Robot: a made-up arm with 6 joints.
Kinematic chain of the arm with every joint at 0, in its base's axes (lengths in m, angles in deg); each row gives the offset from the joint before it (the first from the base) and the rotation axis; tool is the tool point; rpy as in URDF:
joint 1: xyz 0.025 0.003 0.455 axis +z
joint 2: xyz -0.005 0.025 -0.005 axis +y
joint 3: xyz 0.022 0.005 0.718 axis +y
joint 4: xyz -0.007 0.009 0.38 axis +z
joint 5: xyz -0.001 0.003 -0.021 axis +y
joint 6: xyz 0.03 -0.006 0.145 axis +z
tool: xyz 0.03 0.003 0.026 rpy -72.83 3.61 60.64
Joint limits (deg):
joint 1: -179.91..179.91
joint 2: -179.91..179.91
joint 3: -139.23..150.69
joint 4: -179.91..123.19
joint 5: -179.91..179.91
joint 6: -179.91..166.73
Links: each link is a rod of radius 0.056 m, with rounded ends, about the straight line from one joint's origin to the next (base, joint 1, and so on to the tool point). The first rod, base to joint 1, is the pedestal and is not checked.
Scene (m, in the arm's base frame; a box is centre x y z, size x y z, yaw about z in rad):
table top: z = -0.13
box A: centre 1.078 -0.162 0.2 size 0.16 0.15 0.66 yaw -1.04
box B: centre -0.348 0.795 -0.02 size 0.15 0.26 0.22 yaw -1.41
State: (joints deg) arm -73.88 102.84 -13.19 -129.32 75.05 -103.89
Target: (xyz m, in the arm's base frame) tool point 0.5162 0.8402 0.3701
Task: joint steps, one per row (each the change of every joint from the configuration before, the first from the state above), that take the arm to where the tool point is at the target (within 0.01 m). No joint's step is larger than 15 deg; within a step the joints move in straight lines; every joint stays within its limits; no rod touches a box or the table.
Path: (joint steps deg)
1: 13.17 -4.66 -3.74 3.70 13.56 8.03
2: 13.17 -4.65 -3.73 3.71 13.56 8.04
3: 13.18 -4.66 -3.74 3.70 13.56 8.03
4: 13.17 -4.65 -3.74 3.70 13.56 8.04
5: 13.17 -4.66 -3.73 3.70 13.56 8.03
6: 13.17 -4.65 -3.74 3.71 13.56 8.04
7: 11.01 7.35 1.67 -9.11 -13.48 -9.14
8: 11.01 7.34 1.68 -9.11 -13.48 -9.13
9: 11.00 7.35 1.67 -9.11 -13.47 -9.14
10: 11.01 7.35 1.67 -9.11 -13.48 -9.13
11: 11.01 7.35 1.68 -9.11 -13.48 -9.14

